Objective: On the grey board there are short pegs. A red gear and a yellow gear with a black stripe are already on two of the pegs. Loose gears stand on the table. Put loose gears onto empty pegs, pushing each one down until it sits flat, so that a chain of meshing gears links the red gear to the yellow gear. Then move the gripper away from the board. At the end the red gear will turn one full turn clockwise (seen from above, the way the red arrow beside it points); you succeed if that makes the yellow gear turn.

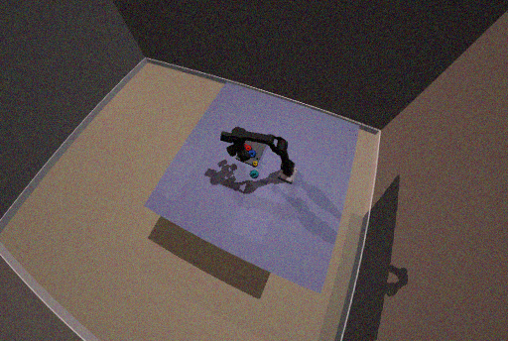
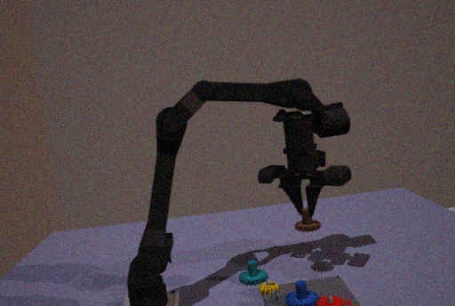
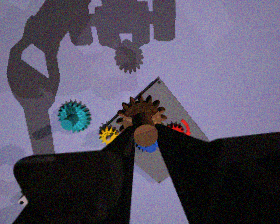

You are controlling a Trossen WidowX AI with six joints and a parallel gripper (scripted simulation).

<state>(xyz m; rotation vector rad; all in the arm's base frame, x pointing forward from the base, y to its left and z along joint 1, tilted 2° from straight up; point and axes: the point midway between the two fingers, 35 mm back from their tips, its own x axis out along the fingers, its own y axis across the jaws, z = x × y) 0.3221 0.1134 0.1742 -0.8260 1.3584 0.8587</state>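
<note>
Right now my gripper tip is 90 mm past the yellow gear, 40 mm to the left of it and 130 mm above it. Also, from my gripper tip: red gear 30 mm ahead, 120 mm to the right, 130 mm below; then blue gear 20 mm behind, 90 mm to the right, 130 mm below; then brown gear 10 mm below.
</note>
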